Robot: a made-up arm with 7 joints.
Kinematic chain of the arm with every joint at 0, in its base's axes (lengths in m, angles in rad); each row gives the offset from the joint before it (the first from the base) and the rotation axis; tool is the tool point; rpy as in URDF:
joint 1: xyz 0 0 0.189 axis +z
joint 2: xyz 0 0 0 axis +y
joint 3: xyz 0 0 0.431 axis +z
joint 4: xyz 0.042 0 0 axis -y
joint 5: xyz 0.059 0 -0.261 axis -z
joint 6: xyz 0 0 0 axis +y
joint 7: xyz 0.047 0 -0.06 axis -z
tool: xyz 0 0 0 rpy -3.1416 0 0
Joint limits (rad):
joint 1: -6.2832..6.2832
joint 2: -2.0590..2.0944
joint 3: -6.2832..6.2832
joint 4: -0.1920..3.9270
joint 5: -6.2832..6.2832
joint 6: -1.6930..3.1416
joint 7: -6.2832..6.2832
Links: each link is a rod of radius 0.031 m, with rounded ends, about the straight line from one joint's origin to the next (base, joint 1, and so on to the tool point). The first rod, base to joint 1, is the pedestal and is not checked.
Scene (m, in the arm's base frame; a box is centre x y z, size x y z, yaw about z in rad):
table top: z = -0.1
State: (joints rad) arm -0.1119 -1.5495 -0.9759 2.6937 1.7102 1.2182 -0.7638
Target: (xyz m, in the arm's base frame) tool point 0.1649 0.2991 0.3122
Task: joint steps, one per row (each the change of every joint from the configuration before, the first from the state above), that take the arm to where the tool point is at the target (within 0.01 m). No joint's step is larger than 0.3 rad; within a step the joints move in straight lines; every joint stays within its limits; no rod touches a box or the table.
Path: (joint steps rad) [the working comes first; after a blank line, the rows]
Joints at the target: -1.5860 -1.9985 0.4007 0.6992 1.3948 1.4892 -0.7638
Straight joint move there: clear.

1: -0.2106 -0.0641 0.1967 -0.2849 -0.0451 0.0387 0.0000
2: -0.2106 -0.0642 0.1966 -0.2850 -0.0450 0.0387 0.0000
3: -0.2106 -0.0641 0.1967 -0.2849 -0.0451 0.0387 0.0000
4: -0.2106 -0.0642 0.1966 -0.2849 -0.0450 0.0388 0.0000
5: -0.2106 -0.0641 0.1967 -0.2849 -0.0451 0.0387 0.0000
6: -0.2106 -0.0641 0.1966 -0.2850 -0.0450 0.0387 0.0000
7: -0.2105 -0.0642 0.1967 -0.2849 -0.0451 0.0387 0.0000

